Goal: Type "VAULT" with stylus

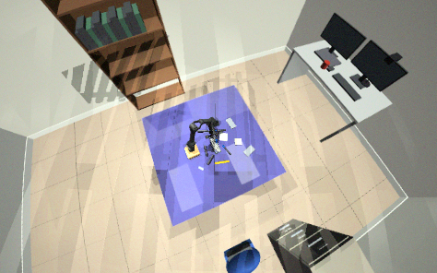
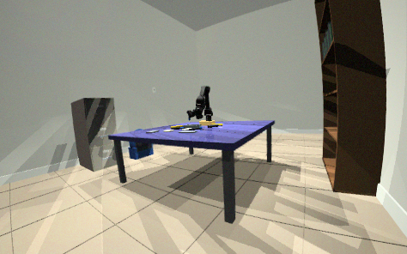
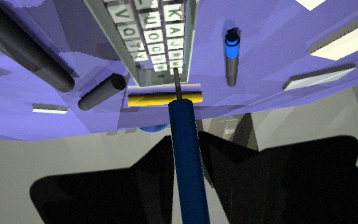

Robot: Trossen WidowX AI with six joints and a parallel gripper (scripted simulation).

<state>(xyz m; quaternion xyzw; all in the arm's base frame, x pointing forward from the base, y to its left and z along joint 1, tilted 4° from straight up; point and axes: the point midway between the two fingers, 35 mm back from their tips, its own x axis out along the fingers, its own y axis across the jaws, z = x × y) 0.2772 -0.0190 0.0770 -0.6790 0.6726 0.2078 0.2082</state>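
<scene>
My gripper tip is 11 cm short of the white paper, 7 cm to the right of it and 10 cm above it. From my gripper tip the other things lie so: blue stylus 1 cm below; yellow pen 1 cm behind, 21 cm to the right, 10 cm below.
</scene>
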